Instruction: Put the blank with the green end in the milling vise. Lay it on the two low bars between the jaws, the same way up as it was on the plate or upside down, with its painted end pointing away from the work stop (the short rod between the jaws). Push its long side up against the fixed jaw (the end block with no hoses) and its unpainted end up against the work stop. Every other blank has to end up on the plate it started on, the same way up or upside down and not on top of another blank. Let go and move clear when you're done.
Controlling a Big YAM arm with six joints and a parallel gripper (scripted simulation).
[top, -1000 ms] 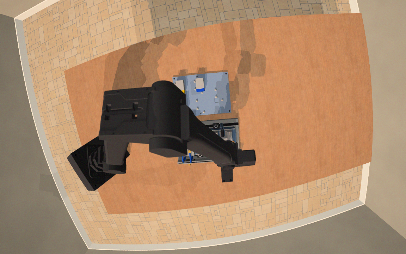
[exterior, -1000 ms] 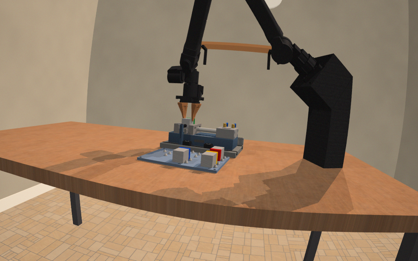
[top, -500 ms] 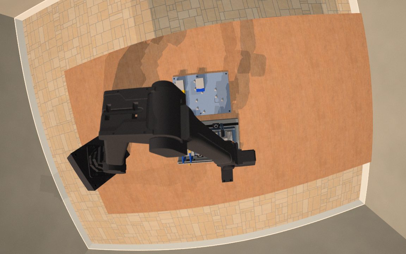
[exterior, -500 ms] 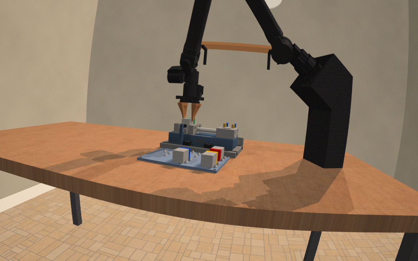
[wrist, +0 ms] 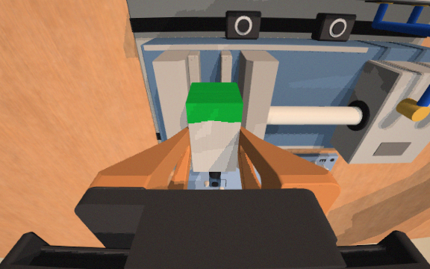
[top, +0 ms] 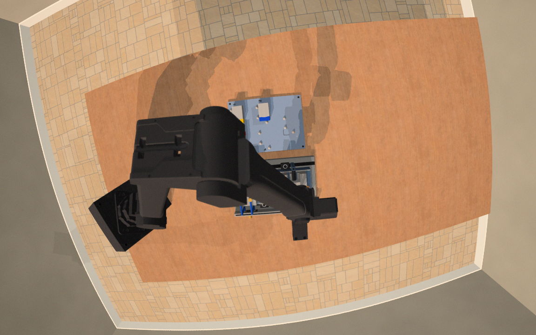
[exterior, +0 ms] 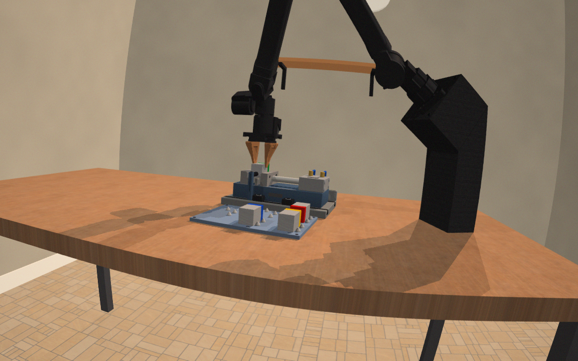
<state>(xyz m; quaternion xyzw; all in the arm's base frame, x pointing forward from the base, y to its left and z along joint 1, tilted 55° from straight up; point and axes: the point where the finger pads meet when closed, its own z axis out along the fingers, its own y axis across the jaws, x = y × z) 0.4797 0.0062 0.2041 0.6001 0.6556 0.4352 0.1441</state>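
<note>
Now: hand 20 mm above the green-ended blank. The rest, counted from my hand: moving jaw: 30 mm behind, 10 mm to the right, 40 mm below; pale rod: 80 mm behind, 30 mm to the right, 40 mm below; fixed jaw: 30 mm ahead, 10 mm to the left, 40 mm below.
</note>
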